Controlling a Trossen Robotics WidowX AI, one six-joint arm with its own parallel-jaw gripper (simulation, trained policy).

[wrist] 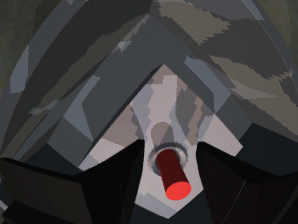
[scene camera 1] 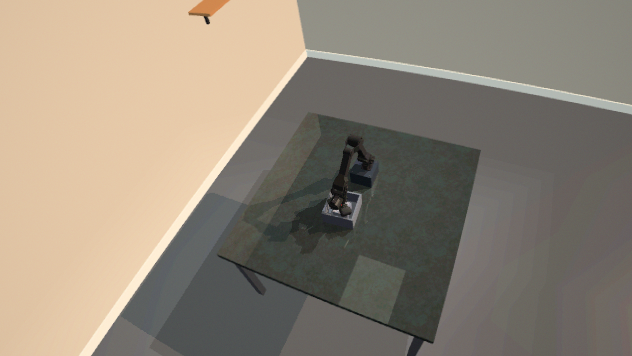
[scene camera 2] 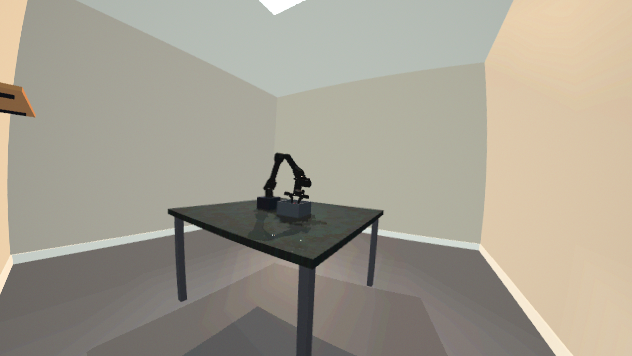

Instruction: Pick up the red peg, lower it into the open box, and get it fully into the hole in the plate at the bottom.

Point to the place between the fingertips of the gripper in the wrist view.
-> At 171,147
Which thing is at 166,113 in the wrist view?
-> A light plate.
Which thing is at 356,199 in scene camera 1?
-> A grey box.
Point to a red peg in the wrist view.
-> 176,186
